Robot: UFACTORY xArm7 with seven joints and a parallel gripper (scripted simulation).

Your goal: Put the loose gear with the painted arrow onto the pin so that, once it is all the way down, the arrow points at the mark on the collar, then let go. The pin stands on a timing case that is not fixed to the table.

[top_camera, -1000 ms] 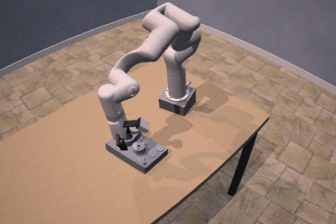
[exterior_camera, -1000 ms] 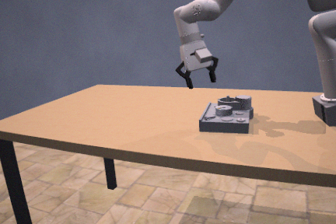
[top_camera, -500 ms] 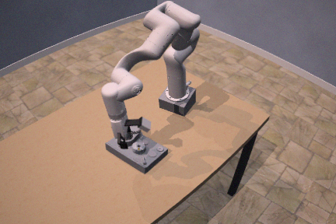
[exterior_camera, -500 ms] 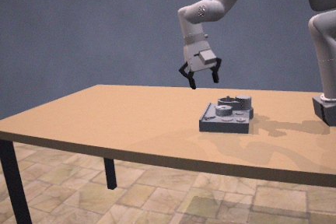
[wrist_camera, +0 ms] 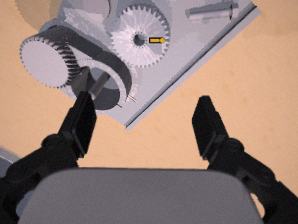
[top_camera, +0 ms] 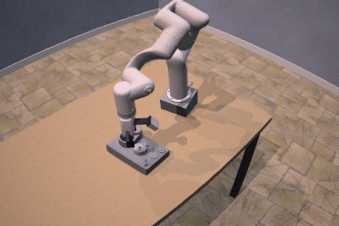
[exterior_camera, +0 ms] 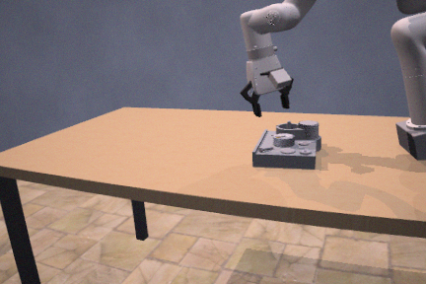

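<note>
Now: the grey gear 90 mm below my hand, 40 mm behind it and 10 mm to the left of it. Round my hand: flat disc (100 mm below, 70 mm to the left, 60 mm behind); then grey pin (100 mm below, 90 mm to the left).
</note>
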